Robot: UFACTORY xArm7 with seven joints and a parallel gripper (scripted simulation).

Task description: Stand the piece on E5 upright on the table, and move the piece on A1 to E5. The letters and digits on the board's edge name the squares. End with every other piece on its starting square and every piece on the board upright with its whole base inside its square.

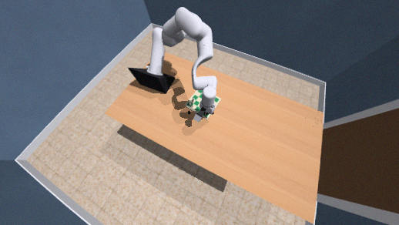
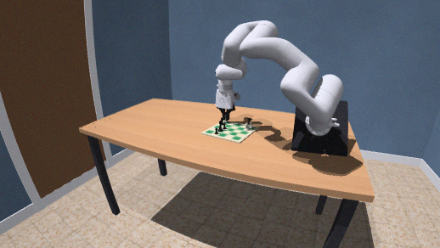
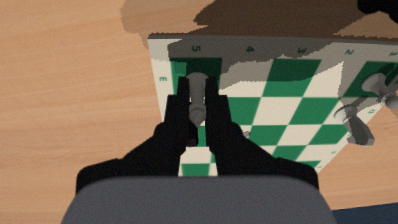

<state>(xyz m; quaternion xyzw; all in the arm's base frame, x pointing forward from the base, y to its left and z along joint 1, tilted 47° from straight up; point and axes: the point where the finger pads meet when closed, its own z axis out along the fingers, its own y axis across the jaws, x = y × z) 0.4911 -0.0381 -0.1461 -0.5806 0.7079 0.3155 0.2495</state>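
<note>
My hand is 10 mm above the white chess piece. Also, from my hand: chessboard: 60 mm behind, 90 mm to the left, 40 mm below; black chess piece: 10 mm ahead, 40 mm to the left, 20 mm below; white piece: 140 mm behind, 70 mm to the left, 20 mm below.
</note>
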